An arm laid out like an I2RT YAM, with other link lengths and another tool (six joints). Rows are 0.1 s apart.
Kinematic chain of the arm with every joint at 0, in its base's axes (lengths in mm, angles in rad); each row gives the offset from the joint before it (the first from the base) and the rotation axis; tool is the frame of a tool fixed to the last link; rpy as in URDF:
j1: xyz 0 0 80.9 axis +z
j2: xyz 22 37.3 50 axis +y
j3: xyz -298.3 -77.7 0 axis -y
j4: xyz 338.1 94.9 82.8 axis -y
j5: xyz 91.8 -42 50.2 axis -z
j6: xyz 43.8 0 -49.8 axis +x
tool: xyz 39 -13 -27 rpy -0.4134 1.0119 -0.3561
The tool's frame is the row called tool.
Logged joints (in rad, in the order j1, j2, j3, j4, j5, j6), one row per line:
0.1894, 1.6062, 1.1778, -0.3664, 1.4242, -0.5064
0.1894, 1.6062, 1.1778, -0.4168, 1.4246, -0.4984
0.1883, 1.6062, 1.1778, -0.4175, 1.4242, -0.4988
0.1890, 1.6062, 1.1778, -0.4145, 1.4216, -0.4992
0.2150, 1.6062, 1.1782, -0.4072, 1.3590, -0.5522
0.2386, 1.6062, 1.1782, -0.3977, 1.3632, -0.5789
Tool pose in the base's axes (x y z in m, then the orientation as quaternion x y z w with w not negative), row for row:
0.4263, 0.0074, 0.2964, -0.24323, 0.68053, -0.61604, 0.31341
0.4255, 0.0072, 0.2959, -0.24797, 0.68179, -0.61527, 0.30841
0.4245, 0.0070, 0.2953, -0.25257, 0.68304, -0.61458, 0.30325
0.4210, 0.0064, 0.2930, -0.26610, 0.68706, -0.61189, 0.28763
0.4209, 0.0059, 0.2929, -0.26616, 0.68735, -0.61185, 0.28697
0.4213, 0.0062, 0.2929, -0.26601, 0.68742, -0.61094, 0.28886
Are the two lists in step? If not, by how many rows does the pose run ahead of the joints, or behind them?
The pose runs 2 rows behind the joints: the pose in row i belongs to the joints in row i - 2.
